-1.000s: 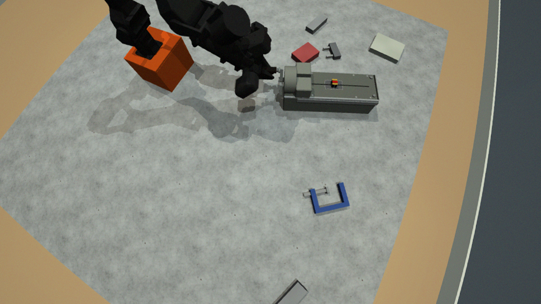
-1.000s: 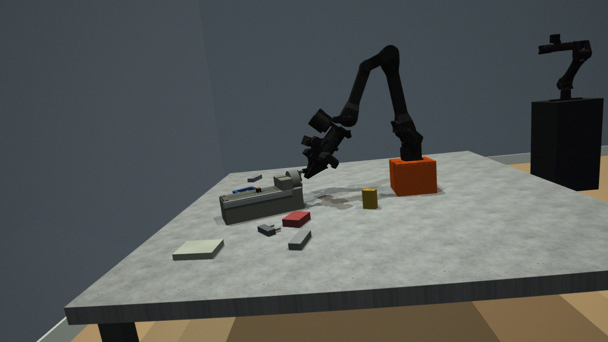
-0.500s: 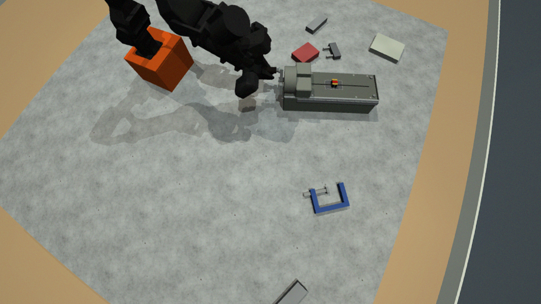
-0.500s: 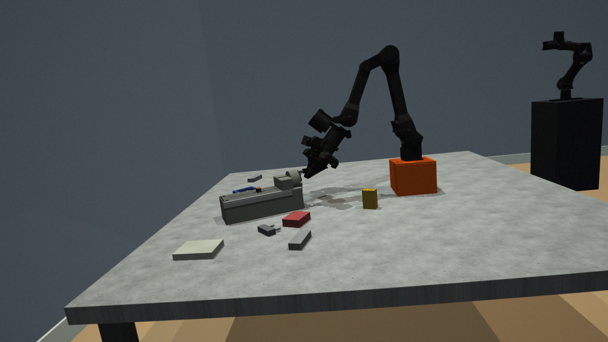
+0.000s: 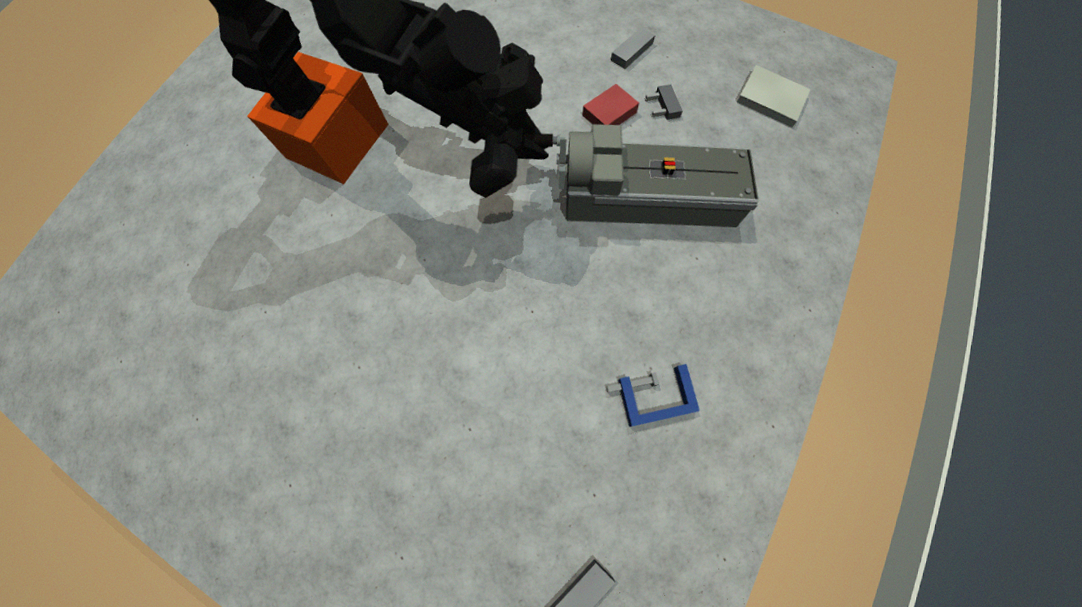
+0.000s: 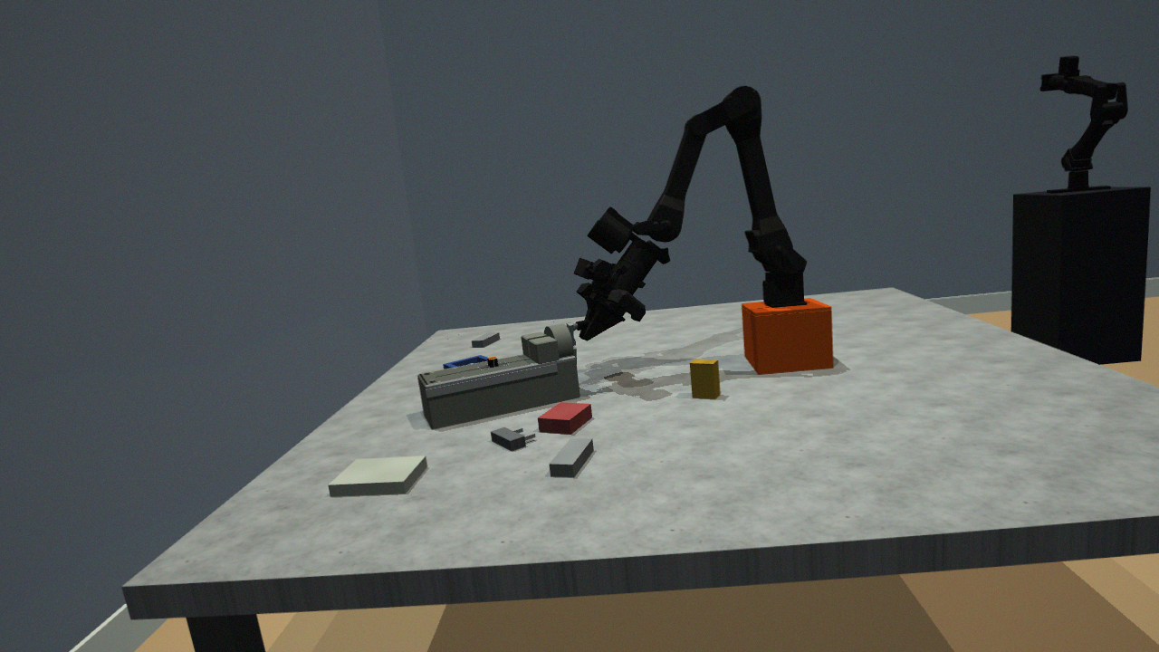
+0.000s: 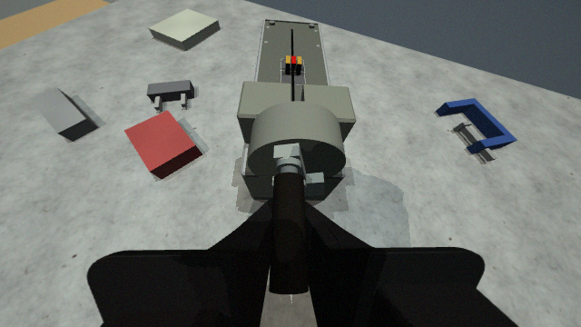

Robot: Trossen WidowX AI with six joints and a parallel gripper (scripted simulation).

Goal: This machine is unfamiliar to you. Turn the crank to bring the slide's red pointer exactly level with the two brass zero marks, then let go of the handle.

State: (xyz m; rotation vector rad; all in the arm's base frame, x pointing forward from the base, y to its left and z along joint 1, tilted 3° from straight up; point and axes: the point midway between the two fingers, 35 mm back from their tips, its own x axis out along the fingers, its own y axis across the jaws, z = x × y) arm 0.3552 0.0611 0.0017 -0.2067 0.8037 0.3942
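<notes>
My gripper tip is now 10 mm past the black crank handle, 10 mm to the left of it and 20 mm below it. Also, from my gripper tip: red pointer: 160 mm ahead, 60 mm to the left, 10 mm below; yellow block: 200 mm behind, 100 mm to the left, 60 mm below; red block: 30 mm ahead, 180 mm to the left, 80 mm below.
</notes>
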